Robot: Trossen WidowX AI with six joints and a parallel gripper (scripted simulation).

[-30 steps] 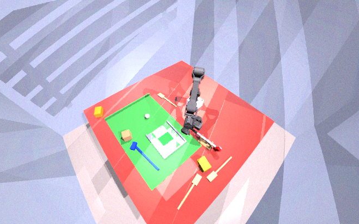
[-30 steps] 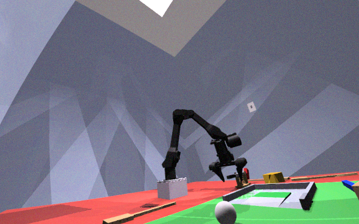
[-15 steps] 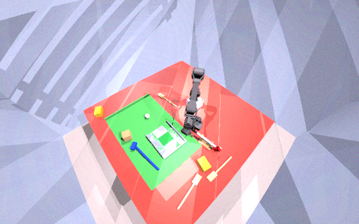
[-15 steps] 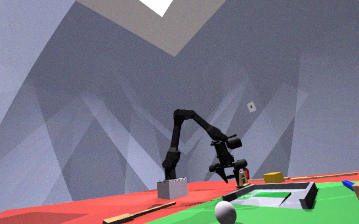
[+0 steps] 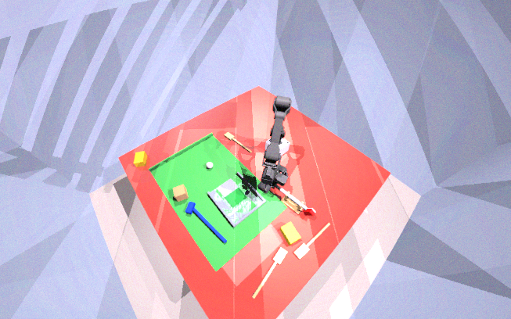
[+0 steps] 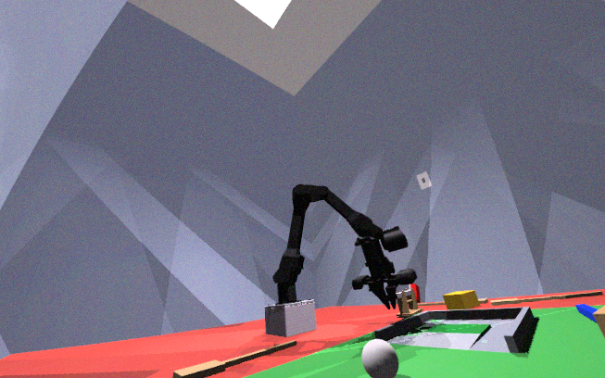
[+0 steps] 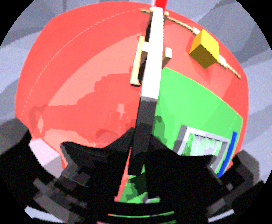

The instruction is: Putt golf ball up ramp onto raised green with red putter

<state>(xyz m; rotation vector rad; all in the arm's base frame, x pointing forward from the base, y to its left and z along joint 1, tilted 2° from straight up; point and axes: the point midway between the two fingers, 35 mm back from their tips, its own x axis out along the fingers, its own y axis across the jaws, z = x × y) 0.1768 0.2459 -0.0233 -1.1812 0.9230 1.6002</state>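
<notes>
My gripper tip is 11 cm to the right of the red putter, 4 cm past it and 3 cm below it. Also, from my gripper tip: green mat 30 cm ahead, 19 cm to the right, 3 cm below; then blue putter 42 cm ahead, 2 cm to the right, 2 cm below; then wooden stand 12 cm to the left, 4 cm behind.
</notes>
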